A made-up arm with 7 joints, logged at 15 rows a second.
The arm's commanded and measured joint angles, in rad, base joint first. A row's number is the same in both.
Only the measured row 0 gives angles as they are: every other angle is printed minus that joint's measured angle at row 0.
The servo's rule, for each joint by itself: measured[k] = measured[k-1] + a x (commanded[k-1-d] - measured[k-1]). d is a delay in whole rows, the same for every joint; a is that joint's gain. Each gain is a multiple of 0.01, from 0.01 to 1. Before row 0 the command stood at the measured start. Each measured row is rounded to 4 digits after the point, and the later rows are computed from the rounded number. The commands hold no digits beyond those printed.
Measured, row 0: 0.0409 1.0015 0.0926 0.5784 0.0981 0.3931 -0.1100
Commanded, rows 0 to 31: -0.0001 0.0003 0.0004 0.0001 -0.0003 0.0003 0.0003; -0.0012 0.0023 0.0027 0.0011 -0.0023 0.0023 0.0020; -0.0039 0.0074 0.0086 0.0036 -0.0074 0.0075 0.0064; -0.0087 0.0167 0.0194 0.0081 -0.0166 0.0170 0.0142; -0.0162 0.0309 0.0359 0.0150 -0.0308 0.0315 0.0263; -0.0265 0.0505 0.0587 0.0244 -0.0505 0.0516 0.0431; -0.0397 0.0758 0.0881 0.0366 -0.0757 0.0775 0.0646; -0.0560 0.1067 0.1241 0.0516 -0.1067 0.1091 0.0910; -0.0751 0.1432 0.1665 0.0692 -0.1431 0.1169 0.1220; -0.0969 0.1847 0.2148 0.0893 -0.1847 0.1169 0.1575; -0.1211 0.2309 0.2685 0.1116 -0.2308 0.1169 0.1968; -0.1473 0.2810 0.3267 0.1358 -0.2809 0.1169 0.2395; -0.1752 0.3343 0.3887 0.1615 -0.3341 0.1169 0.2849; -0.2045 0.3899 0.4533 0.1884 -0.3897 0.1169 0.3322; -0.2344 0.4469 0.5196 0.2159 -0.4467 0.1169 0.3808; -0.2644 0.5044 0.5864 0.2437 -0.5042 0.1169 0.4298; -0.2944 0.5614 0.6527 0.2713 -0.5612 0.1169 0.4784; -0.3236 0.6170 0.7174 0.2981 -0.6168 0.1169 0.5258; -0.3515 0.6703 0.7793 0.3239 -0.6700 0.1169 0.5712; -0.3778 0.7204 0.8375 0.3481 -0.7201 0.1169 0.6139; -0.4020 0.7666 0.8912 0.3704 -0.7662 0.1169 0.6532; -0.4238 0.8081 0.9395 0.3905 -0.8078 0.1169 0.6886; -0.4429 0.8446 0.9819 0.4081 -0.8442 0.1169 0.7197; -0.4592 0.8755 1.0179 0.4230 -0.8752 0.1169 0.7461; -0.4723 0.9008 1.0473 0.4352 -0.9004 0.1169 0.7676; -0.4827 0.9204 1.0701 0.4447 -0.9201 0.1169 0.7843; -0.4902 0.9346 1.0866 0.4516 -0.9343 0.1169 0.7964; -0.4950 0.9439 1.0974 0.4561 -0.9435 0.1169 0.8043; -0.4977 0.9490 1.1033 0.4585 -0.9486 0.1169 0.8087; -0.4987 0.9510 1.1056 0.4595 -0.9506 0.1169 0.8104; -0.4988 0.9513 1.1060 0.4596 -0.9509 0.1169 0.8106; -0.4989 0.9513 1.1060 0.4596 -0.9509 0.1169 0.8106
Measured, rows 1 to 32: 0.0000 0.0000 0.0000 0.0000 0.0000 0.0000 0.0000; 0.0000 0.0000 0.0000 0.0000 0.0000 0.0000 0.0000; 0.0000 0.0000 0.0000 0.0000 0.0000 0.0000 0.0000; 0.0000 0.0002 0.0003 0.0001 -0.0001 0.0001 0.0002; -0.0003 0.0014 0.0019 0.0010 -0.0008 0.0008 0.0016; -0.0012 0.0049 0.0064 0.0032 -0.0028 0.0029 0.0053; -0.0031 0.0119 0.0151 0.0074 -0.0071 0.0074 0.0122; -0.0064 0.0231 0.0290 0.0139 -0.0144 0.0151 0.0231; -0.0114 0.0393 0.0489 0.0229 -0.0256 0.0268 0.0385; -0.0185 0.0608 0.0752 0.0347 -0.0411 0.0430 0.0586; -0.0279 0.0879 0.1080 0.0492 -0.0614 0.0642 0.0835; -0.0397 0.1205 0.1472 0.0664 -0.0867 0.0811 0.1131; -0.0540 0.1584 0.1925 0.0861 -0.1171 0.0926 0.1473; -0.0708 0.2012 0.2434 0.1080 -0.1523 0.1004 0.1854; -0.0899 0.2483 0.2992 0.1319 -0.1922 0.1057 0.2271; -0.1112 0.2990 0.3592 0.1574 -0.2362 0.1093 0.2716; -0.1345 0.3526 0.4222 0.1841 -0.2838 0.1117 0.3183; -0.1595 0.4082 0.4875 0.2114 -0.3343 0.1134 0.3664; -0.1857 0.4650 0.5538 0.2392 -0.3870 0.1145 0.4152; -0.2129 0.5219 0.6201 0.2668 -0.4410 0.1153 0.4639; -0.2406 0.5780 0.6853 0.2937 -0.4955 0.1158 0.5116; -0.2683 0.6325 0.7483 0.3197 -0.5496 0.1162 0.5575; -0.2957 0.6844 0.8081 0.3441 -0.6025 0.1164 0.6009; -0.3223 0.7329 0.8638 0.3667 -0.6532 0.1166 0.6412; -0.3477 0.7773 0.9145 0.3872 -0.7011 0.1167 0.6777; -0.3715 0.8170 0.9597 0.4052 -0.7455 0.1168 0.7100; -0.3934 0.8515 0.9987 0.4205 -0.7857 0.1168 0.7378; -0.4131 0.8806 1.0313 0.4331 -0.8213 0.1168 0.7607; -0.4305 0.9041 1.0573 0.4431 -0.8519 0.1168 0.7789; -0.4454 0.9221 1.0769 0.4504 -0.8774 0.1168 0.7924; -0.4578 0.9350 1.0906 0.4553 -0.8979 0.1168 0.8016; -0.4678 0.9433 1.0991 0.4581 -0.9136 0.1168 0.8071
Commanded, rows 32 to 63: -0.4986 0.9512 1.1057 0.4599 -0.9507 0.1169 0.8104; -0.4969 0.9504 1.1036 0.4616 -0.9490 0.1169 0.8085; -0.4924 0.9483 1.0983 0.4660 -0.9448 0.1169 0.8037; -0.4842 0.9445 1.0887 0.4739 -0.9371 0.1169 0.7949; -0.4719 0.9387 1.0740 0.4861 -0.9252 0.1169 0.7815; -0.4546 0.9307 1.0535 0.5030 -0.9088 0.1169 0.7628; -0.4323 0.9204 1.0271 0.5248 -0.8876 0.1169 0.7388; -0.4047 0.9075 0.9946 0.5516 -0.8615 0.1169 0.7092; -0.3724 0.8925 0.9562 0.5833 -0.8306 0.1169 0.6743; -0.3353 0.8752 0.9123 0.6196 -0.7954 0.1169 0.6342; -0.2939 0.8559 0.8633 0.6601 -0.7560 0.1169 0.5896; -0.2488 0.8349 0.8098 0.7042 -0.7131 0.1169 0.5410; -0.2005 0.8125 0.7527 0.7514 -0.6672 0.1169 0.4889; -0.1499 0.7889 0.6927 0.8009 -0.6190 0.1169 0.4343; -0.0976 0.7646 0.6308 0.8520 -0.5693 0.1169 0.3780; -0.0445 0.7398 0.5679 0.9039 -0.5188 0.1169 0.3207; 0.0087 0.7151 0.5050 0.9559 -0.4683 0.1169 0.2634; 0.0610 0.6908 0.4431 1.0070 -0.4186 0.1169 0.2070; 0.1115 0.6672 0.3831 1.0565 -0.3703 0.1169 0.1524; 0.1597 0.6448 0.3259 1.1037 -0.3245 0.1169 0.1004; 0.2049 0.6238 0.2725 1.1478 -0.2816 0.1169 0.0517; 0.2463 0.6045 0.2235 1.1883 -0.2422 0.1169 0.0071; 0.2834 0.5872 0.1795 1.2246 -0.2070 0.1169 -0.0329; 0.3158 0.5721 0.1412 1.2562 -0.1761 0.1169 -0.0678; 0.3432 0.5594 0.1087 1.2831 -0.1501 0.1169 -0.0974; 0.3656 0.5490 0.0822 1.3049 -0.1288 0.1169 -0.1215; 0.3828 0.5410 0.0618 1.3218 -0.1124 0.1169 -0.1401; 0.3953 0.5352 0.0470 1.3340 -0.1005 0.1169 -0.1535; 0.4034 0.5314 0.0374 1.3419 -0.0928 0.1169 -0.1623; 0.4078 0.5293 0.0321 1.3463 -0.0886 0.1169 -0.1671; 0.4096 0.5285 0.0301 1.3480 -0.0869 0.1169 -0.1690; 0.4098 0.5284 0.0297 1.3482 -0.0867 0.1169 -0.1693
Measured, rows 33 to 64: -0.4755 0.9478 1.1035 0.4593 -0.9251 0.1168 0.8096; -0.4813 0.9499 1.1052 0.4596 -0.9331 0.1168 0.8104; -0.4857 0.9507 1.1057 0.4596 -0.9386 0.1168 0.8106; -0.4889 0.9510 1.1057 0.4599 -0.9424 0.1168 0.8104; -0.4909 0.9506 1.1043 0.4614 -0.9444 0.1168 0.8089; -0.4913 0.9492 1.1003 0.4654 -0.9445 0.1168 0.8049; -0.4895 0.9464 1.0925 0.4727 -0.9422 0.1168 0.7972; -0.4851 0.9419 1.0801 0.4842 -0.9369 0.1168 0.7851; -0.4775 0.9353 1.0623 0.5004 -0.9282 0.1168 0.7679; -0.4662 0.9265 1.0387 0.5214 -0.9156 0.1168 0.7455; -0.4508 0.9153 1.0092 0.5474 -0.8988 0.1168 0.7175; -0.4312 0.9018 0.9737 0.5783 -0.8777 0.1168 0.6842; -0.4072 0.8861 0.9326 0.6138 -0.8522 0.1168 0.6457; -0.3789 0.8683 0.8862 0.6536 -0.8224 0.1168 0.6025; -0.3464 0.8486 0.8350 0.6971 -0.7885 0.1168 0.5551; -0.3099 0.8273 0.7799 0.7438 -0.7509 0.1168 0.5041; -0.2699 0.8046 0.7215 0.7929 -0.7100 0.1168 0.4504; -0.2268 0.7810 0.6607 0.8437 -0.6664 0.1168 0.3947; -0.1812 0.7567 0.5985 0.8955 -0.6206 0.1168 0.3377; -0.1337 0.7322 0.5359 0.9474 -0.5734 0.1168 0.2805; -0.0850 0.7078 0.4737 0.9987 -0.5254 0.1168 0.2239; -0.0359 0.6838 0.4130 1.0484 -0.4773 0.1168 0.1688; 0.0130 0.6608 0.3546 1.0960 -0.4299 0.1168 0.1161; 0.0610 0.6390 0.2996 1.1405 -0.3839 0.1168 0.0665; 0.1073 0.6186 0.2486 1.1816 -0.3400 0.1168 0.0208; 0.1513 0.6001 0.2023 1.2186 -0.2988 0.1168 -0.0205; 0.1924 0.5836 0.1614 1.2509 -0.2608 0.1168 -0.0569; 0.2301 0.5693 0.1261 1.2786 -0.2265 0.1168 -0.0881; 0.2640 0.5573 0.0967 1.3012 -0.1962 0.1168 -0.1138; 0.2937 0.5477 0.0733 1.3189 -0.1702 0.1168 -0.1341; 0.3191 0.5403 0.0557 1.3319 -0.1486 0.1168 -0.1490; 0.3402 0.5350 0.0434 1.3405 -0.1313 0.1168 -0.1592
